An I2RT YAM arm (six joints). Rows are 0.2 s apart.
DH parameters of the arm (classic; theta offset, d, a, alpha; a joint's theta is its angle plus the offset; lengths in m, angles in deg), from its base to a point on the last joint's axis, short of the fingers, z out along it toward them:
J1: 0 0.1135 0.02 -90
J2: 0 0 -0.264 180
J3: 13.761 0 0.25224 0
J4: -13.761 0 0.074 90
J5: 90 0 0 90
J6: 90 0.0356 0 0
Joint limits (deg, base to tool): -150..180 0..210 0..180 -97..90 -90..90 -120..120
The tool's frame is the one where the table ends.
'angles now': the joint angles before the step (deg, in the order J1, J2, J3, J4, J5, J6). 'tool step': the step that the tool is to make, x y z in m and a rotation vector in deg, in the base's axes. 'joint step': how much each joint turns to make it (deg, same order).
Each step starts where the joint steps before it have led.
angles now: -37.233, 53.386, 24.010, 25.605, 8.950, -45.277
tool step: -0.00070, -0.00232, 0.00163, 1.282, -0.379, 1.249
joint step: -0.984, 0.021, 0.678, -1.290, -2.316, 1.094
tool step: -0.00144, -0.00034, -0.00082, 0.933, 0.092, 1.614
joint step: -0.700, -0.351, -0.001, -1.049, -2.361, 0.480
